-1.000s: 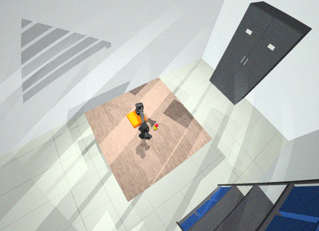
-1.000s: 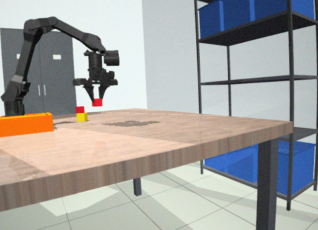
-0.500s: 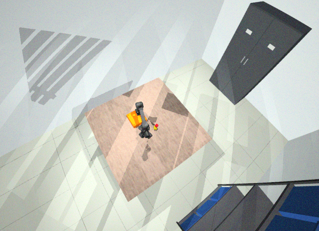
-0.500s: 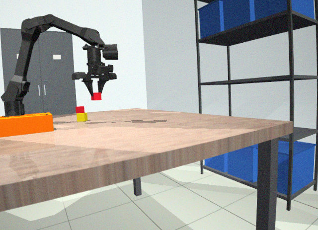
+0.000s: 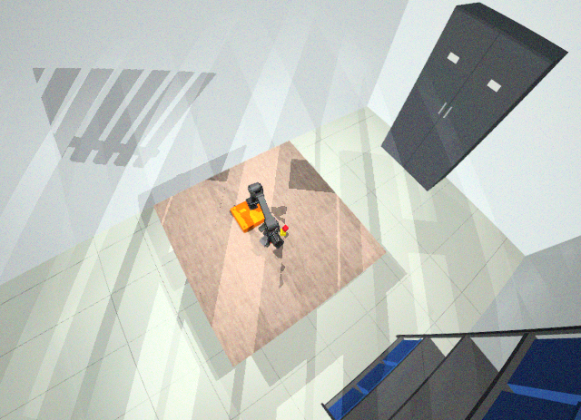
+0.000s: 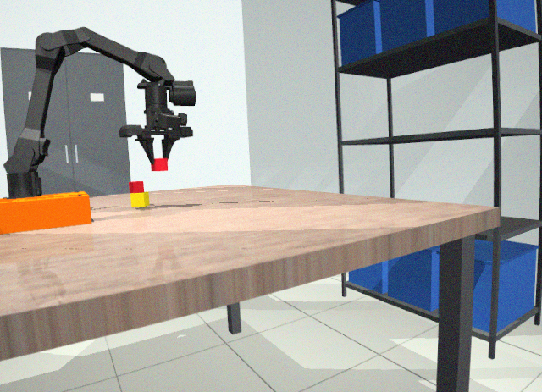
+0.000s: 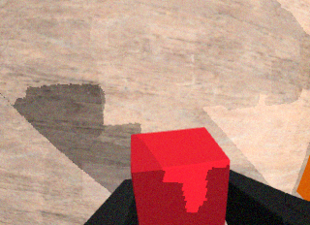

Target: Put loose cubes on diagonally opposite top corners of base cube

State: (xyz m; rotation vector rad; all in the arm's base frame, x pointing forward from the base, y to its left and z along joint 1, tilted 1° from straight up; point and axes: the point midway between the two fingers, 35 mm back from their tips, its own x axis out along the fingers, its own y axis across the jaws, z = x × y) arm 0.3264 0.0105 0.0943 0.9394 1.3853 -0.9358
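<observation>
The yellow base cube is 120 mm to the left of my gripper tip, 100 mm below it and 50 mm behind it. The rest, counted from my gripper tip: red cube: right at my gripper tip.
</observation>
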